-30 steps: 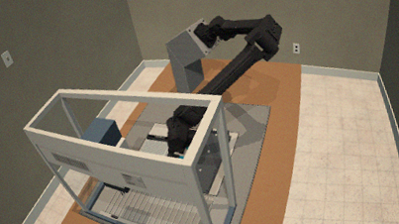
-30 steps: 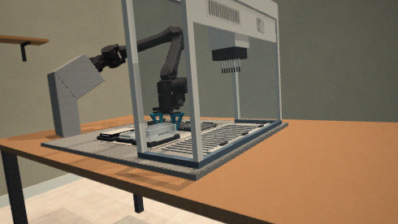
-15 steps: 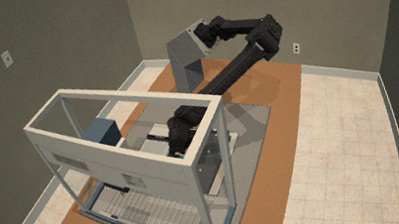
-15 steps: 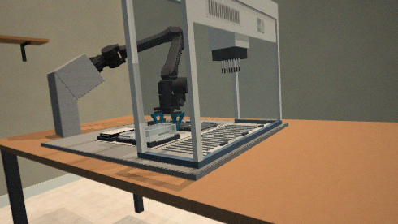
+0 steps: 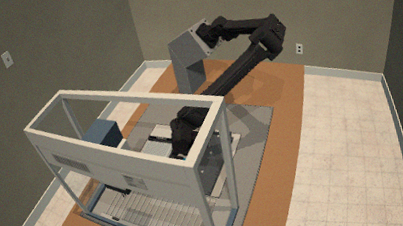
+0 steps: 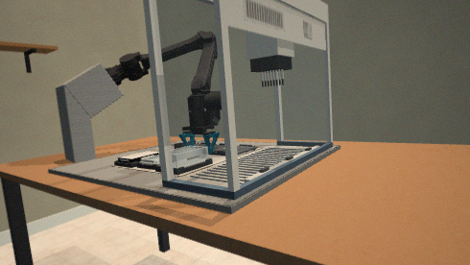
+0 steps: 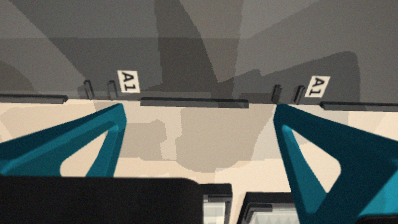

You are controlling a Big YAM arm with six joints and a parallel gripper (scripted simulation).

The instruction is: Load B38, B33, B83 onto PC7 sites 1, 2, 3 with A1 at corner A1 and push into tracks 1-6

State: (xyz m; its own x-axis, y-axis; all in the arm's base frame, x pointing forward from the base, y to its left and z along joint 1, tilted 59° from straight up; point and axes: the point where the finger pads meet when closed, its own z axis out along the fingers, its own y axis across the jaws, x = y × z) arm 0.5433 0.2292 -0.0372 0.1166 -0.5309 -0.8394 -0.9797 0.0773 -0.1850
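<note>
The deep-well block B83 lies 110 mm ahead of my hand, 150 mm to the right of it and 10 mm above it. The rest, counted from my hand: plate nest S3: 110 mm ahead, 150 mm to the right, 10 mm below; carrier PC7: 10 mm behind, 80 mm to the left; white 96-well plate: 150 mm to the right.
</note>
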